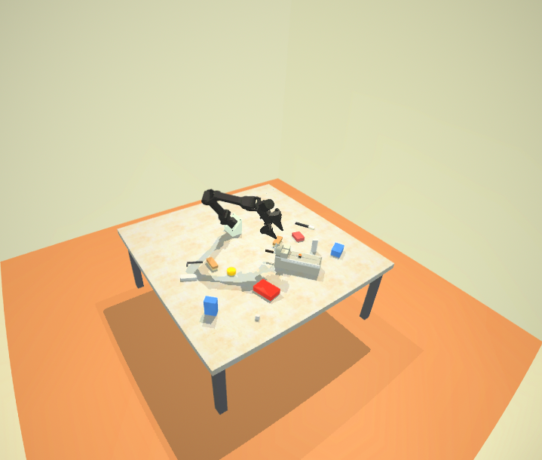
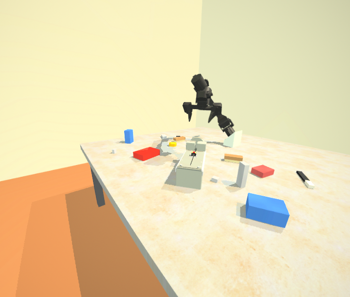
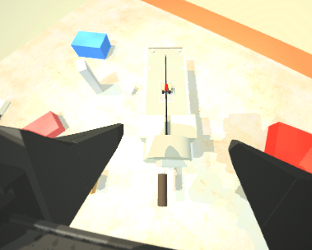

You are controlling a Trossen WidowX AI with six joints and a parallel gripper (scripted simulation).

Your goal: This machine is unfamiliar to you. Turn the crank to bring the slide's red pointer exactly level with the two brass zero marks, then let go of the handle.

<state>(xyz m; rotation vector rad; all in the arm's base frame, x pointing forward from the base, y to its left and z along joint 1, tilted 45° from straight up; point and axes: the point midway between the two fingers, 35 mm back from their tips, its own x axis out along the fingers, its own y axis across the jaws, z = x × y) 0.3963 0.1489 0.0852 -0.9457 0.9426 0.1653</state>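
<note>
The crank lies 30 mm behind my gripper tip, 20 mm to the right of it and 120 mm below it. The rest, counted from my gripper tip: brown crank handle (50 mm behind, 30 mm to the right, 140 mm below); red pointer (100 mm ahead, 80 mm to the left, 110 mm below); yellow disc (60 mm behind, 280 mm to the right, 190 mm below).
</note>
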